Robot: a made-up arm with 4 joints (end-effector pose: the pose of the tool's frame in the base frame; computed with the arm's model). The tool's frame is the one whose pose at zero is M.
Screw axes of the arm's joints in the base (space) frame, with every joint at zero. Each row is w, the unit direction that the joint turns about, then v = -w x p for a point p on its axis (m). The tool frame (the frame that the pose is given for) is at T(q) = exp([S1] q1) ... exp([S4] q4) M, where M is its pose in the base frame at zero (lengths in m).
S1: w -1 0 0 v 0.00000 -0.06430 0.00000
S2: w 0 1 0 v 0.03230 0.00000 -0.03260
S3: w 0 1 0 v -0.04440 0.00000 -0.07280
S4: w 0 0 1 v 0.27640 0.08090 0.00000
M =
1 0 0 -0.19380
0 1 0 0.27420
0 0 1 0.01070
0 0 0 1
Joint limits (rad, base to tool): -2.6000..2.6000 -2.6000..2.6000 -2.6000..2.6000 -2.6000..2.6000
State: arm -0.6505 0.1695 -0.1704 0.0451
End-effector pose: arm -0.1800 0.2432 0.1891 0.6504 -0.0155 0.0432
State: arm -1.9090 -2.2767 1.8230 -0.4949
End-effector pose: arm -0.1476 0.1315 0.4583 1.9404 0.1661 -0.7636
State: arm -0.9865 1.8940 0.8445 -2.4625
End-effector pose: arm -0.0324 0.2614 0.3099 -1.8947 0.9128 -0.0285
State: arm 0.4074 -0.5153 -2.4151 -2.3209
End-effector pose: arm -0.1641 0.3300 -0.0809 2.4391 -1.1252 -0.0397
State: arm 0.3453 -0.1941 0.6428 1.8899
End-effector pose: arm -0.0750 0.1354 -0.0612 0.1848 0.6139 1.7573
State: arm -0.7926 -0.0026 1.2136 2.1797
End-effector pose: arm -0.0840 0.1914 0.1354 1.7532 -0.1102 2.2164
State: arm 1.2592 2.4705 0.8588 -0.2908
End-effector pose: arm 0.1677 -0.0206 -0.2645 0.1771 -2.2978 1.6259
